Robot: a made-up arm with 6 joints.
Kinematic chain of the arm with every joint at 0, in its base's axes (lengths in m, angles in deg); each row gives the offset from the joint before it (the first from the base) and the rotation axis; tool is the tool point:
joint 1: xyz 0 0 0.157 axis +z
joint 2: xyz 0 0 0 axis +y
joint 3: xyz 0 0 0.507 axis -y
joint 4: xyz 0 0 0 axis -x
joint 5: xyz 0.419 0 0 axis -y
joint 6: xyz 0 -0.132 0 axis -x
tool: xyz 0 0 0
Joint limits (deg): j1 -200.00..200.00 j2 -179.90..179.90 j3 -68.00..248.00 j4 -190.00..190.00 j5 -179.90..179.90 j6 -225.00..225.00
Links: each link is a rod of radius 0.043 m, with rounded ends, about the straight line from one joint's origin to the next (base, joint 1, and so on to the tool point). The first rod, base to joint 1, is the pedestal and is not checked.
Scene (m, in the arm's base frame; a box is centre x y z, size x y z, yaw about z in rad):
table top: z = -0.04
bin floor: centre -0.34 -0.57 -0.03 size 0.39 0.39 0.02 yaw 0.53
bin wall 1: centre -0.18 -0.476 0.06 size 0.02 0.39 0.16 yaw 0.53
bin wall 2: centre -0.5 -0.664 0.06 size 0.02 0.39 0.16 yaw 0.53
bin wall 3: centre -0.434 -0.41 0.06 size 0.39 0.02 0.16 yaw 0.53
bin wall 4: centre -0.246 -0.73 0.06 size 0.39 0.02 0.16 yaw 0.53
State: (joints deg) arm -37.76 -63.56 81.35 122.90 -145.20 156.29
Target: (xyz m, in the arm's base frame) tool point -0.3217 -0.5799 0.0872
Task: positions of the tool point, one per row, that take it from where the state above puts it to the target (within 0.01 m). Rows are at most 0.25 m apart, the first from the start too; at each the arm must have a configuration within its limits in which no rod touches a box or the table.
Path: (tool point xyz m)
1: -0.7692 0.4036 0.4943
2: -0.8404 0.1923 0.4529
3: -0.8436 -0.0276 0.4101
4: -0.7804 -0.2332 0.3677
5: -0.6607 -0.4031 0.3270
6: -0.5010 -0.5217 0.2894
7: -0.3217 -0.5799 0.2561
8: -0.3217 -0.5799 0.0872

